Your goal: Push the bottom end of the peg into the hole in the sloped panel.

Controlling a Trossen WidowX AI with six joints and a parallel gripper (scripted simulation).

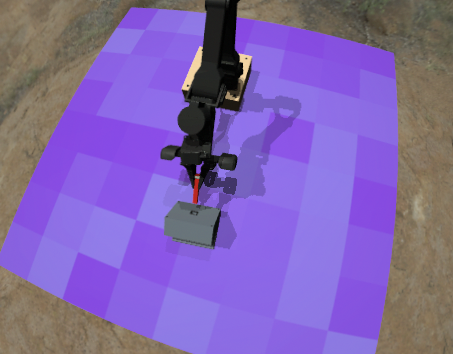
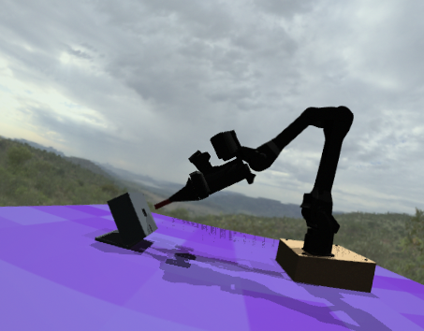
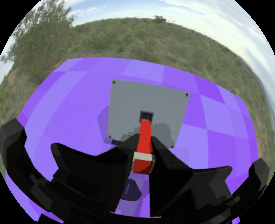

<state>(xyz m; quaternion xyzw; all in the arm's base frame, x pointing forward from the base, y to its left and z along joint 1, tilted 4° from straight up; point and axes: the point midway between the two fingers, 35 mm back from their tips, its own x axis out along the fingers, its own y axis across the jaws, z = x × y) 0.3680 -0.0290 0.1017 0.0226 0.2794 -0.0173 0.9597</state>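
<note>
Right now my gripper tip is 8 cm short of the grey sloped panel and 6 cm above it. Round my gripper tip: flat dark foot: 10 cm ahead, 1 cm to the right, 12 cm below; peg: 1 cm behind, 1 cm above.
</note>
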